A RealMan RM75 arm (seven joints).
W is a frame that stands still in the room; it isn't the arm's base.
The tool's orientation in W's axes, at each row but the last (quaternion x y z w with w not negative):
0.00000 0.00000 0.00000 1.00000
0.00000 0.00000 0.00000 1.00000
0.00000 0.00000 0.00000 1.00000
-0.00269 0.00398 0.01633 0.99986
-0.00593 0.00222 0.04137 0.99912
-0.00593 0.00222 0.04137 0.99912
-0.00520 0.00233 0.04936 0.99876
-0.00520 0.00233 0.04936 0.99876
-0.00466 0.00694 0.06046 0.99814
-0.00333 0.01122 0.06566 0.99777
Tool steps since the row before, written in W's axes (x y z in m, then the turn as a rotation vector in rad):
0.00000 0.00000 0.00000 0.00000 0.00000 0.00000
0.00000 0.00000 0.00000 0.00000 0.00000 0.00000
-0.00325 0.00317 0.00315 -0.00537 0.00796 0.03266
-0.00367 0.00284 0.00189 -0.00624 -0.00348 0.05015
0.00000 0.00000 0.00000 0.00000 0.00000 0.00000
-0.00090 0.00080 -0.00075 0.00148 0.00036 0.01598
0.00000 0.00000 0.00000 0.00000 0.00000 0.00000
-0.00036 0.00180 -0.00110 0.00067 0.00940 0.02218
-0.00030 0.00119 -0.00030 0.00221 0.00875 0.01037
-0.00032 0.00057 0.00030 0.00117 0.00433 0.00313
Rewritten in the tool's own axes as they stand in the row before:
0.00000 0.00000 0.00000 0.00000 0.00000 0.00000
0.00000 0.00000 0.00000 0.00000 0.00000 0.00000
-0.00325 0.00317 0.00315 -0.00537 0.00796 0.03266
-0.00359 0.00295 0.00188 -0.00675 -0.00354 0.05008
0.00000 0.00000 0.00000 0.00000 0.00000 0.00000
-0.00083 0.00088 -0.00074 0.00143 0.00005 0.01599
0.00000 0.00000 0.00000 0.00000 0.00000 0.00000
-0.00018 0.00184 -0.00108 0.00148 0.00906 0.02228
-0.00015 0.00122 -0.00029 0.00310 0.00833 0.01049
-0.00025 0.00061 0.00030 0.00166 0.00412 0.00319

